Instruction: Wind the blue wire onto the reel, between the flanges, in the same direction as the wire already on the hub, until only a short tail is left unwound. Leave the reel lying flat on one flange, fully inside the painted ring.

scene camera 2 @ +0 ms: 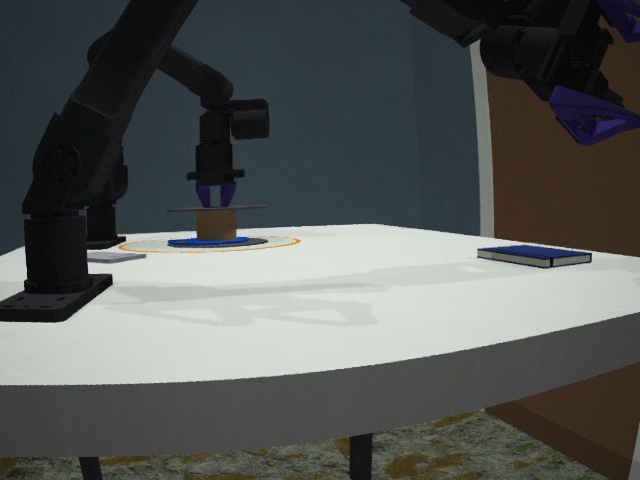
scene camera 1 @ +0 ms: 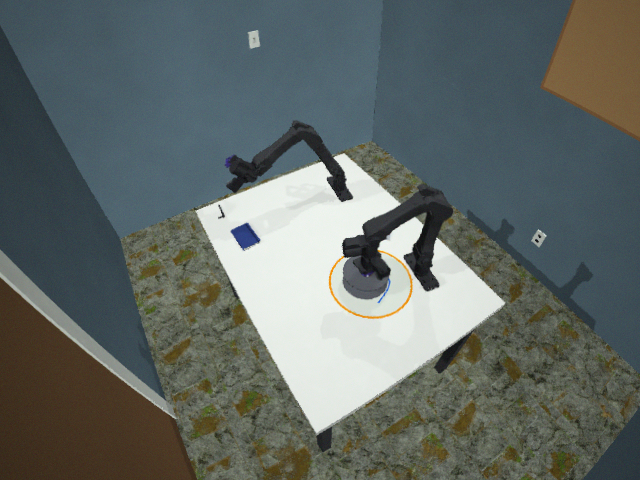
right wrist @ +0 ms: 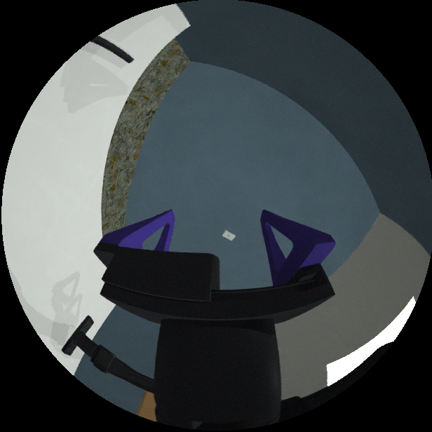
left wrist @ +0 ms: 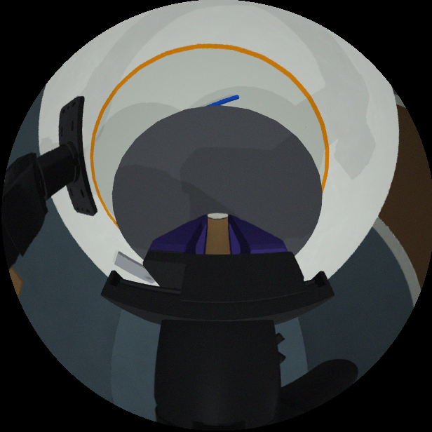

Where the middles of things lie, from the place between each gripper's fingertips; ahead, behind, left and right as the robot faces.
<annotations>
Right now the reel (scene camera 2: 218,223) is right at my left hand.
The reel is 78 cm to the left of my right hand, 23 cm behind it and 15 cm below it.
</annotations>
